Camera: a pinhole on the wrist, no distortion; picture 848 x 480 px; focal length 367.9 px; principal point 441.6 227.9 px. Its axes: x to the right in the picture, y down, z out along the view. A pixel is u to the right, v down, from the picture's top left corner.
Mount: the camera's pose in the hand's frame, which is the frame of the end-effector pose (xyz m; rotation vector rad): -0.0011 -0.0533 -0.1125 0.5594 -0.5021 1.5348
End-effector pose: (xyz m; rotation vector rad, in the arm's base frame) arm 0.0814 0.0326 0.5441 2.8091 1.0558 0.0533
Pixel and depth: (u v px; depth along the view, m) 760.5 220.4 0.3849
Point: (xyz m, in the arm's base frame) 0.1061 0.0223 0.1470
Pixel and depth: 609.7 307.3 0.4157
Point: -0.0581 0.0686 0.1920
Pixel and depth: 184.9 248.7 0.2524
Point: -0.1496 0.2941 0.5194
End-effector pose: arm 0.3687 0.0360 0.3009 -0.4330 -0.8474 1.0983
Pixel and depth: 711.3 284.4 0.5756
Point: -0.0619 -0.1207 0.7079
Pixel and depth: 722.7 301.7 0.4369
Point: 0.0538 -0.1015 0.5927
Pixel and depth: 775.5 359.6 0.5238
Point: -0.1201 -0.1833 0.6182
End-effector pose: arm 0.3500 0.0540 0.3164 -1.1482 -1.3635 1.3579
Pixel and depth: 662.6 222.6 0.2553
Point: 0.1661 0.0312 0.4043
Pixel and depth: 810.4 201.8 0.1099
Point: 0.3059 0.0560 0.3507
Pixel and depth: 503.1 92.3 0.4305
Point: 0.0487 0.1791 0.5645
